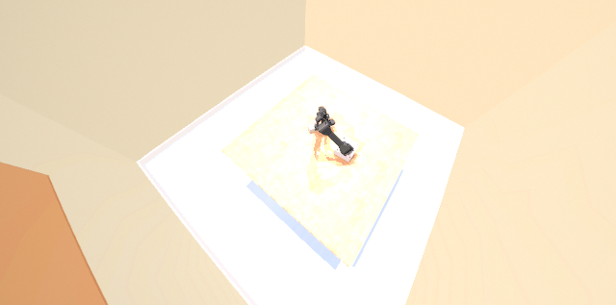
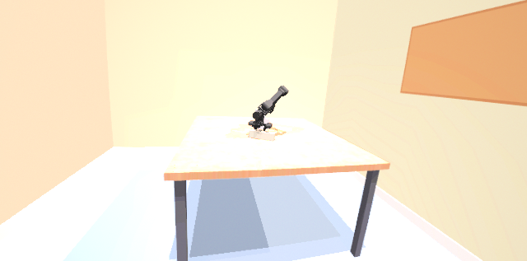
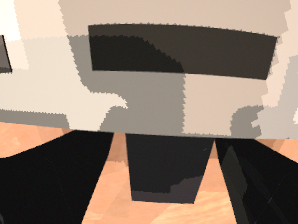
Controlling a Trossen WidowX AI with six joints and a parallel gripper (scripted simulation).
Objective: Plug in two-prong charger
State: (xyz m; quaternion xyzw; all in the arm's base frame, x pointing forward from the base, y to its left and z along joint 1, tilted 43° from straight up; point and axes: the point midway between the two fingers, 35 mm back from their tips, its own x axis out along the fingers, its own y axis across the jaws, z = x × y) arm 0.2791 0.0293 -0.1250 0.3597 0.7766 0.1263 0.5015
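The black two-prong charger is 2 cm ahead of my gripper tip, 1 cm to the right of it and 1 cm above it.
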